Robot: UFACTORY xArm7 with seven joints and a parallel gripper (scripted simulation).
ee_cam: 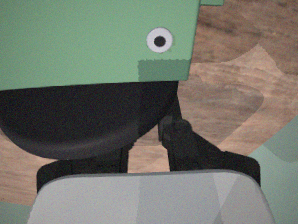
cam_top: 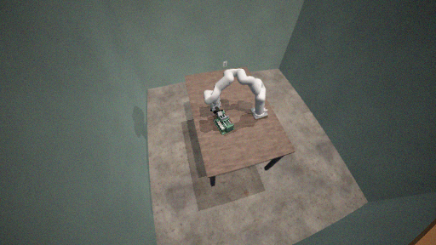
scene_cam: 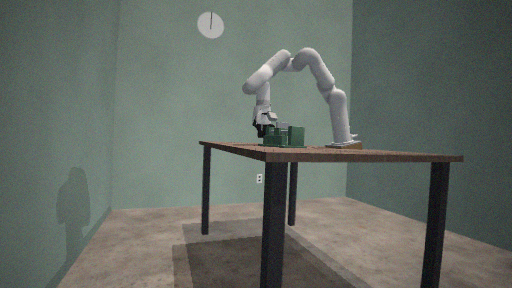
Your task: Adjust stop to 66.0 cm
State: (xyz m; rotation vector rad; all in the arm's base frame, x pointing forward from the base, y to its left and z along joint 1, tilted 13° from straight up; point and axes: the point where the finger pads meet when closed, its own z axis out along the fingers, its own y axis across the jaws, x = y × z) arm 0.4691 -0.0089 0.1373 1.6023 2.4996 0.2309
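My hand is 2 cm past the black handwheel and 2 cm to the right of it. Round my hand: green stop fixture: 8 cm behind, 12 cm to the left, 3 cm above.
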